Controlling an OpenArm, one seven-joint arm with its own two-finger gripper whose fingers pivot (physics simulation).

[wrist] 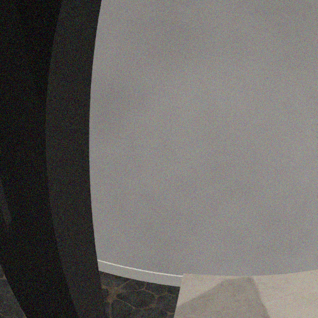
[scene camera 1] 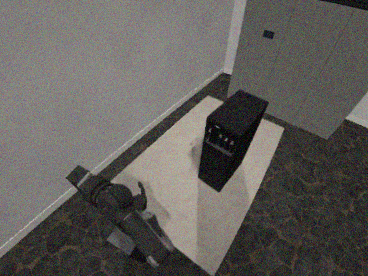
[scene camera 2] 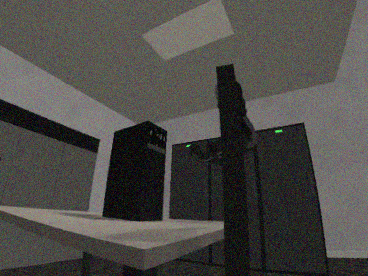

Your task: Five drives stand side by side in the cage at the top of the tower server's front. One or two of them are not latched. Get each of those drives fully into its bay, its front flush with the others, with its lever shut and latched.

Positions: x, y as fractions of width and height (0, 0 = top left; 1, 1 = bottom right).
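Observation:
There's a black tower server (scene camera 2: 0.37, 0.69) (scene camera 1: 0.66, 0.41) that I can see, and I can see an arm's base column (wrist: 0.17, 0.81) as well.

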